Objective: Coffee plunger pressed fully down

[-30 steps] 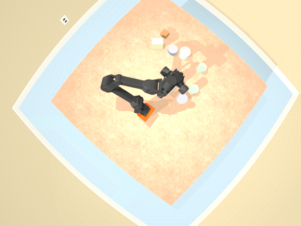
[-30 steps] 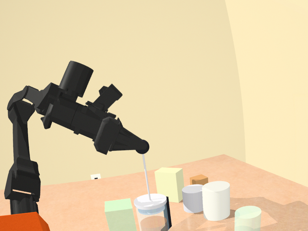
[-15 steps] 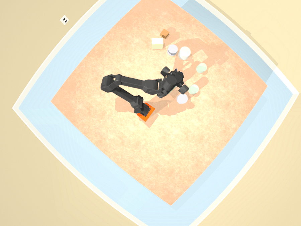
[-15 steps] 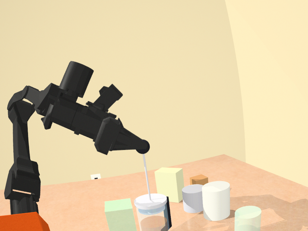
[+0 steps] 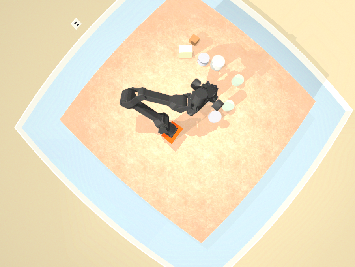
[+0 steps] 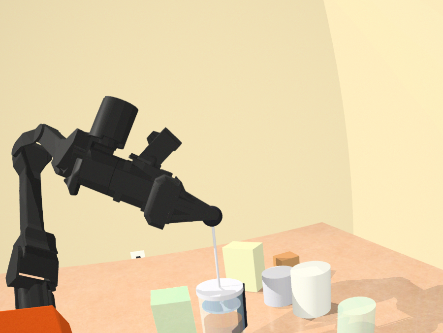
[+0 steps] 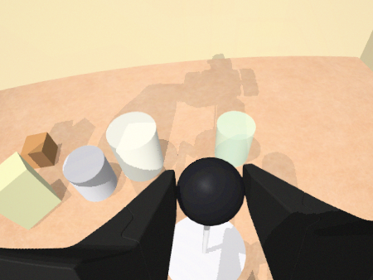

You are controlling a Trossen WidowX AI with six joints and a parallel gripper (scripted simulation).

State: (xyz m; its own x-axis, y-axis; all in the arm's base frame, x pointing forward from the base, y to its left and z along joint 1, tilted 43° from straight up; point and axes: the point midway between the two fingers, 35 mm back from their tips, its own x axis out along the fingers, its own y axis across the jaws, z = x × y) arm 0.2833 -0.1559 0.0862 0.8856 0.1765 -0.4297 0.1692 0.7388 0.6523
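My gripper tip is now 1 cm to the right of the coffee press and 13 cm above it. Round my gripper tip: pale green block 9 cm behind, 2 cm to the left, 19 cm below; then pale yellow box 14 cm ahead, 27 cm to the left, 20 cm below.
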